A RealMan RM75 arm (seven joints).
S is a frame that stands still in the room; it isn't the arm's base.
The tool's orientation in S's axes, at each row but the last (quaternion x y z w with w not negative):
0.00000 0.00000 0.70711 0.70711
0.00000 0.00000 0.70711 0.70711
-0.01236 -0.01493 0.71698 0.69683
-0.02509 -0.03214 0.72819 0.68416
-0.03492 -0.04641 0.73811 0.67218
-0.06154 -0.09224 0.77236 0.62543
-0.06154 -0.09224 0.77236 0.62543
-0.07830 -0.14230 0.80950 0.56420
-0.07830 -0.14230 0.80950 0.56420
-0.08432 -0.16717 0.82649 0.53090
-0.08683 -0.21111 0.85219 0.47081
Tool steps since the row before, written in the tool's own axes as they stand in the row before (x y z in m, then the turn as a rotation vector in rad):
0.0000 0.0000 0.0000 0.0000 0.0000 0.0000
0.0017 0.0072 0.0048 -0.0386 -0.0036 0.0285
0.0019 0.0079 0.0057 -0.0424 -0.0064 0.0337
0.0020 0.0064 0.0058 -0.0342 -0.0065 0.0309
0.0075 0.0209 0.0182 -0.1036 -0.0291 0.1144
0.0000 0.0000 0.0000 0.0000 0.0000 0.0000
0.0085 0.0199 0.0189 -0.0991 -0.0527 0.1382
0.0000 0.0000 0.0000 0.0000 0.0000 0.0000
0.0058 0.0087 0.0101 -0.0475 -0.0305 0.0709
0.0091 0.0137 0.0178 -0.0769 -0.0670 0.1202
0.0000 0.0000 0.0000 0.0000 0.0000 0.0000
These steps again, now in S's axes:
0.0000 0.0000 0.0000 0.0000 0.0000 0.0000
-0.0072 0.0017 0.0048 0.0036 -0.0386 0.0285
-0.0082 0.0017 0.0054 0.0063 -0.0423 0.0338
-0.0070 0.0015 0.0053 0.0061 -0.0341 0.0311
-0.0234 0.0052 0.0157 0.0255 -0.1029 0.1159
0.0000 0.0000 0.0000 0.0000 0.0000 0.0000
-0.0248 0.0031 0.0142 0.0421 -0.0953 0.1444
0.0000 0.0000 0.0000 0.0000 0.0000 0.0000
-0.0127 0.0012 0.0070 0.0235 -0.0447 0.0753
-0.0211 -0.0003 0.0119 0.0513 -0.0666 0.1334
0.0000 0.0000 0.0000 0.0000 0.0000 0.0000

